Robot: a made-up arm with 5 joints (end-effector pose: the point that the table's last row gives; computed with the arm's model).
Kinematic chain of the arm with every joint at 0, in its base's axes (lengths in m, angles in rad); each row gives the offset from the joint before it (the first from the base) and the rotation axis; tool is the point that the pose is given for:
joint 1: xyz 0 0 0.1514 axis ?
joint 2: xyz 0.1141 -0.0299 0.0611 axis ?
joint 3: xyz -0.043 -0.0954 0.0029 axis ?
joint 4: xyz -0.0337 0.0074 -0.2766 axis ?
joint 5: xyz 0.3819 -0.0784 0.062 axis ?
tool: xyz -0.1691 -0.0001 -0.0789
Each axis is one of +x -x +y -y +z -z.
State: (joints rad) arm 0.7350 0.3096 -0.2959 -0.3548 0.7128
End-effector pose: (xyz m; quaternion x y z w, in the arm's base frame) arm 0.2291 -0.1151 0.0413 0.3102 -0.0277 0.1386 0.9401
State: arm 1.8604 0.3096 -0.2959 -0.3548 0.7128
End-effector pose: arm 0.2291 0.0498 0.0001 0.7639 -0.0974 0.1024 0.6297
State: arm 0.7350 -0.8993 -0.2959 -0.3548 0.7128
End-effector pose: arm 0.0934 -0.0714 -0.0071 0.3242 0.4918 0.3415 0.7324
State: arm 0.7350 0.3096 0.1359 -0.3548 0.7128
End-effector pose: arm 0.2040 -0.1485 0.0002 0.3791 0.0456 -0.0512 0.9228
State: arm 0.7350 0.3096 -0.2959 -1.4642 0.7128
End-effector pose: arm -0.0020 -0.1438 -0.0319 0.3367 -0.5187 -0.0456 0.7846
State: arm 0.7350 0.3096 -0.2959 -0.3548 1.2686
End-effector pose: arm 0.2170 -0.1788 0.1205 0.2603 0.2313 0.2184 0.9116
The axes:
joint 1: +x
joint 2: -y
joint 3: -z
joint 4: +y
joint 5: +y

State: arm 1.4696 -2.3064 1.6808 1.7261 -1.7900
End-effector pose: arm -0.3802 -0.6219 0.2915 -0.3177 0.6337 0.1950 0.6778
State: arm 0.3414 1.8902 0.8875 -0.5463 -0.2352
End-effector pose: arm 0.2935 -0.3529 0.1824 0.2584 -0.8036 -0.5089 0.1688
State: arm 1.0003 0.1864 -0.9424 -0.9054 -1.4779
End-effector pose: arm 0.3181 -0.0349 0.2927 0.4753 -0.8492 -0.2287 0.0267
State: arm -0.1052 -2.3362 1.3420 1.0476 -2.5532
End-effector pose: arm -0.3909 -0.3459 0.8057 -0.6209 0.3268 0.1964 0.6849
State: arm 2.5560 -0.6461 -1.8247 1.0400 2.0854
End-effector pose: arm -0.2367 -0.0585 0.5359 -0.3974 -0.0783 0.6313 0.6614
